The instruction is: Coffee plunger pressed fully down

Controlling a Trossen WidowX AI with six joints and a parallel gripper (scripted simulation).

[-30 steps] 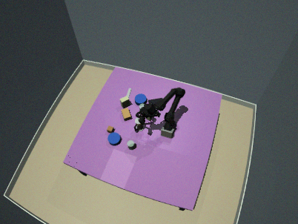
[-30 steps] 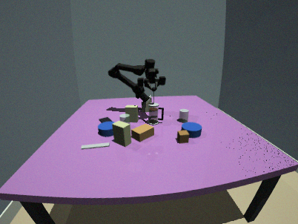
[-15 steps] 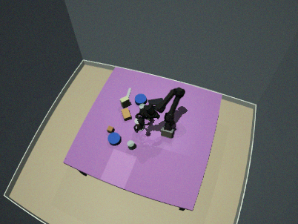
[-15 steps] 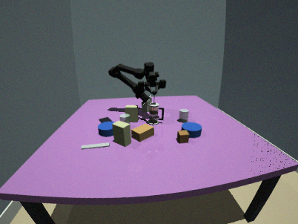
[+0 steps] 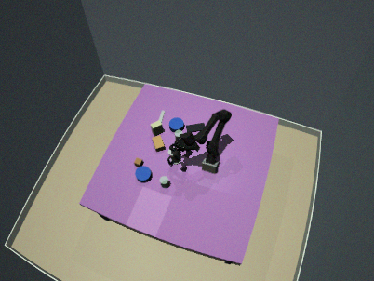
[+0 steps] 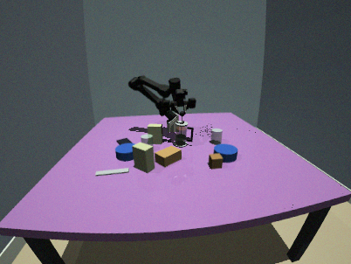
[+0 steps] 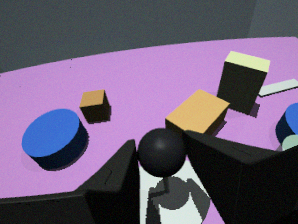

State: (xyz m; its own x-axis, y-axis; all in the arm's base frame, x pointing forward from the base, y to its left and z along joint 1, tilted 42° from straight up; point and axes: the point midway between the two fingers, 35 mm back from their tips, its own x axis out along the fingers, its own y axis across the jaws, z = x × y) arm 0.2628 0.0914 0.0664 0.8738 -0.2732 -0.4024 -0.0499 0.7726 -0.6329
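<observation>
Now: the coffee press 100 mm below my gripper tip, 10 mm to the left of it and 10 mm behind it. Also, from my gripper tip: flat white strip: 350 mm to the right, 230 mm ahead, 190 mm below; then small brown cube: 230 mm ahead, 170 mm below, 120 mm to the left; then orange box: 170 mm below, 150 mm ahead, 90 mm to the right.
</observation>
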